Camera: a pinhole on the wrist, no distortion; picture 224 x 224 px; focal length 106.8 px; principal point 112.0 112.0 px. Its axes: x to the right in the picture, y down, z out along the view. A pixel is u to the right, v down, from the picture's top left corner.
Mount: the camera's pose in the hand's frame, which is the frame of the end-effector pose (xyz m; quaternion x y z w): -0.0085 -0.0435 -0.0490 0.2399 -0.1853 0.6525 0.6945
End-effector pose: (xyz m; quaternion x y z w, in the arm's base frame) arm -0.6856 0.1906 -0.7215 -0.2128 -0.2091 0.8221 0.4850
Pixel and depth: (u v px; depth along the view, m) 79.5 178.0 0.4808
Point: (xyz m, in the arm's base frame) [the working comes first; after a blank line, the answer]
In the camera's frame: -0.1463 0.2971 0.4808

-0.4130 0.0849 -0.2066
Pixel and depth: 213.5 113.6 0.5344
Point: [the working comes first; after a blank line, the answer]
In the camera's frame: 0.5079 0.0080 0.5344

-1.1295 0.1166 -0.2079
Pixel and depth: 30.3 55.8 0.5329
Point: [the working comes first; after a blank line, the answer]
In the camera's frame: -0.4077 -0.2804 0.5329

-0.3832 0.7166 -0.2748
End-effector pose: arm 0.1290 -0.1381 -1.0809 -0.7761 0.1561 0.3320 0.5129
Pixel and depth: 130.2 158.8 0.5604
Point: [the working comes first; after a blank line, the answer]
In the camera's frame: 0.0955 0.2456 0.5604

-0.0369 0.3964 -0.8657
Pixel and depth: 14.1 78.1 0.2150
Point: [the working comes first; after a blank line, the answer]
In the camera's frame: -0.1971 -0.0682 0.2150

0.3596 0.0149 -0.8916
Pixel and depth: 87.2 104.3 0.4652
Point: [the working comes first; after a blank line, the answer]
In the camera's frame: -0.1080 -0.0335 0.4652

0.2987 0.2756 -0.8995
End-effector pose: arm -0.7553 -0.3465 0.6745 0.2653 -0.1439 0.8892 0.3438
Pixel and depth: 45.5 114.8 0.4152
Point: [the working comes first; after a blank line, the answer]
In the camera's frame: -0.2585 0.0109 0.4152

-0.3521 -0.0622 0.8184
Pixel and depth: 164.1 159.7 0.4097
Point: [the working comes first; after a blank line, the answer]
In the camera's frame: 0.1999 0.1830 0.4097

-0.4302 -0.5310 0.9362
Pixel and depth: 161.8 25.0 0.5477
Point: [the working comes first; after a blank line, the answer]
In the camera's frame: 0.2554 -0.4462 0.5477

-0.7575 -0.1878 1.3756
